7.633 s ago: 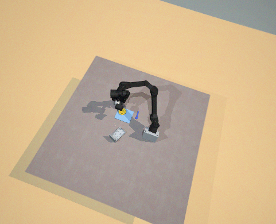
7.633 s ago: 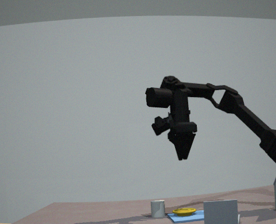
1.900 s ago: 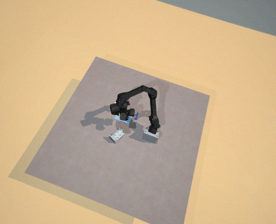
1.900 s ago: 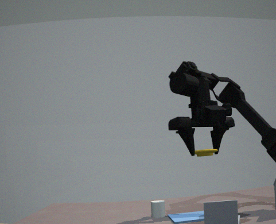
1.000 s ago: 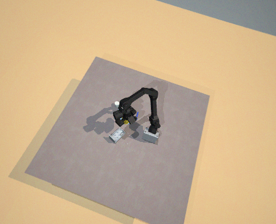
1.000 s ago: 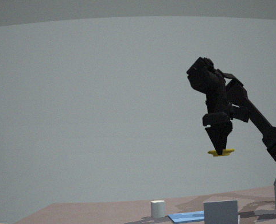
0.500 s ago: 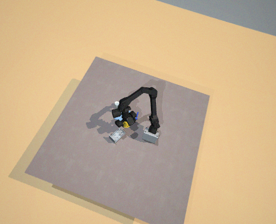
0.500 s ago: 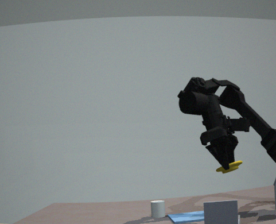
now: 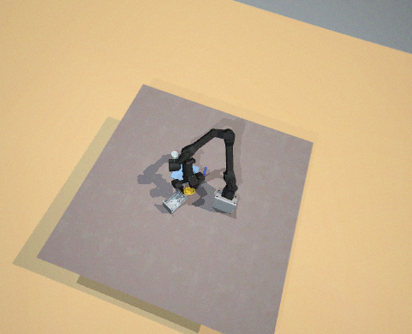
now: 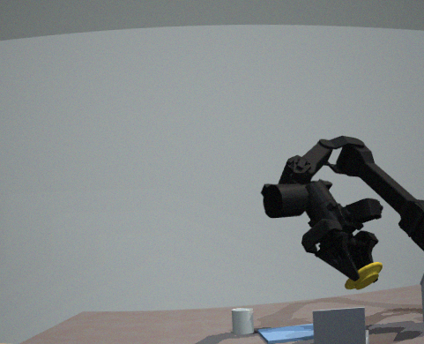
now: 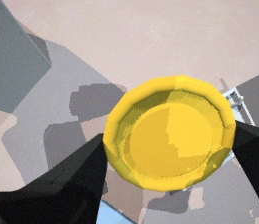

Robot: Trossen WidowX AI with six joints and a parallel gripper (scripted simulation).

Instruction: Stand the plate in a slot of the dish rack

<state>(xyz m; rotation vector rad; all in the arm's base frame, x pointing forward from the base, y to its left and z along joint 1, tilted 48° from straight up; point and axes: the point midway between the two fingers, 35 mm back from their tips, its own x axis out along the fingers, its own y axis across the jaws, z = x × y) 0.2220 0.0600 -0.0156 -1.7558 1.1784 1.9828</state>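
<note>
Now: the grey dish rack 6 cm ahead of my gripper tip, 6 cm to the left of it and 8 cm below it. Round my gripper tip: light blue mat 9 cm ahead, 14 cm to the right, 10 cm below; blue spoon 2 cm behind, 19 cm to the right, 10 cm below; yellow plate 1 cm above.
</note>
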